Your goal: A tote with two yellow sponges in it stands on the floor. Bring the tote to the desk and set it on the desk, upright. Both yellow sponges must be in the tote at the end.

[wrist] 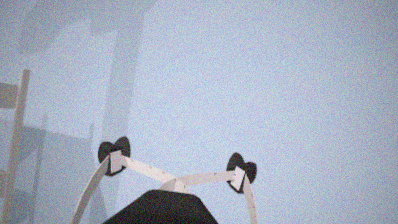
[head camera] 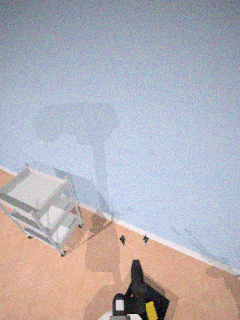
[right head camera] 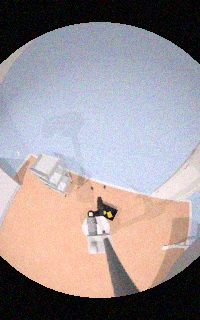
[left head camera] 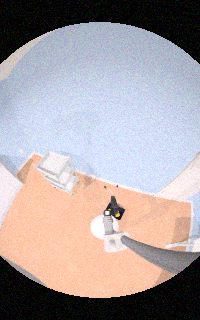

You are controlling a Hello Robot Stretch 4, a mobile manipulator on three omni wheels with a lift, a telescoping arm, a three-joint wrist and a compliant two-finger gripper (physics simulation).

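Places are measured from the robot's base along level axes (x up, y right, z ahead), in metres.
Pixels of known places: gripper, fingertip midpoint: (wrist: 179,157) (head camera: 133,234) (right head camera: 97,185) (left head camera: 110,184).
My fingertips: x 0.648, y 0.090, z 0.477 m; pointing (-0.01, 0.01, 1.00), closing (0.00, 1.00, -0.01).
Behind a point stands the place of what it marks.
The black tote (head camera: 161,299) @[x -0.024, y 0.336, z 0.253 m] (left head camera: 121,208) @[x 0.028, y 0.330, z 0.258 m] (right head camera: 114,208) @[x 0.036, y 0.336, z 0.267 m] stands upright on the floor close to the robot's base, partly hidden under the wrist in the head camera view. One yellow sponge (head camera: 151,310) @[x 0.020, y 0.238, z 0.189 m] shows clearly in it; two yellow patches show inside it in the right head camera view. My gripper (head camera: 134,239) @[x 0.648, y 0.090, z 0.477 m] (left head camera: 111,187) @[x 0.648, y 0.090, z 0.477 m] (right head camera: 98,188) @[x 0.648, y 0.090, z 0.477 m] (wrist: 179,157) @[x 0.648, y 0.090, z 0.477 m] is open and empty. It points at the wall, with its fingertips out past the tote on the wall side. A white desk leg (left head camera: 180,245) (right head camera: 175,246) shows at the lower right; the desk top is not clearly visible.
A light grey three-shelf cart (head camera: 35,190) @[x 0.635, y -0.664, z 0.835 m] (left head camera: 55,162) @[x 0.635, y -0.632, z 0.848 m] (right head camera: 47,164) @[x 0.635, y -0.621, z 0.839 m] stands by the wall to the left; one of its posts (wrist: 20,125) @[x 0.584, y -0.395, z 0.878 m] shows in the wrist view. The blue wall (head camera: 150,125) @[x 1.194, y 0.177, z 0.816 m] (wrist: 300,100) @[x 0.770, y 0.362, z 0.726 m] is straight ahead, behind the fingertips.
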